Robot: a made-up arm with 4 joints. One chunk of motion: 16 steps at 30 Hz.
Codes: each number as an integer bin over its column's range. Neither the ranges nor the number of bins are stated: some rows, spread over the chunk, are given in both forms.
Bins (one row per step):
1: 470 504 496 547 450 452
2: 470 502 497 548 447 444
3: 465 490 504 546 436 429
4: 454 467 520 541 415 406
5: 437 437 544 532 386 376
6: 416 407 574 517 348 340
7: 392 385 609 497 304 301
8: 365 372 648 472 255 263
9: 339 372 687 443 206 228
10: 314 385 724 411 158 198
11: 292 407 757 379 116 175
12: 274 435 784 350 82 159
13: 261 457 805 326 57 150
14: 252 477 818 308 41 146
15: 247 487 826 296 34 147
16: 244 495 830 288 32 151
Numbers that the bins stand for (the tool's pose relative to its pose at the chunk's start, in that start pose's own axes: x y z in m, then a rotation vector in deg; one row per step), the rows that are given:
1: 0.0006 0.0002 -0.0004 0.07 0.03 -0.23
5: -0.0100 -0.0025 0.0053 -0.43 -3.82 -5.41
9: -0.0414 -0.0051 0.0225 -3.37 -14.63 -15.48
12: -0.0622 -0.0026 0.0342 -6.44 -22.08 -20.18
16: -0.0718 -0.0002 0.0397 -8.49 -25.08 -20.72
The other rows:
2: 0.0006 0.0001 -0.0003 0.10 -0.15 -0.78
3: -0.0011 -0.0004 0.0005 0.04 -0.81 -1.80
4: -0.0046 -0.0013 0.0025 -0.13 -2.08 -3.36
6: -0.0167 -0.0037 0.0089 -0.92 -6.10 -7.86
7: -0.0244 -0.0046 0.0132 -1.58 -8.74 -10.51
8: -0.0331 -0.0051 0.0178 -2.41 -11.68 -13.10
10: -0.0494 -0.0046 0.0270 -4.42 -17.51 -17.52
11: -0.0565 -0.0037 0.0309 -5.48 -20.03 -19.09
13: -0.0664 -0.0017 0.0367 -7.23 -23.58 -20.79
14: -0.0693 -0.0009 0.0383 -7.83 -24.54 -21.06
15: -0.0709 -0.0005 0.0392 -8.22 -24.96 -20.99

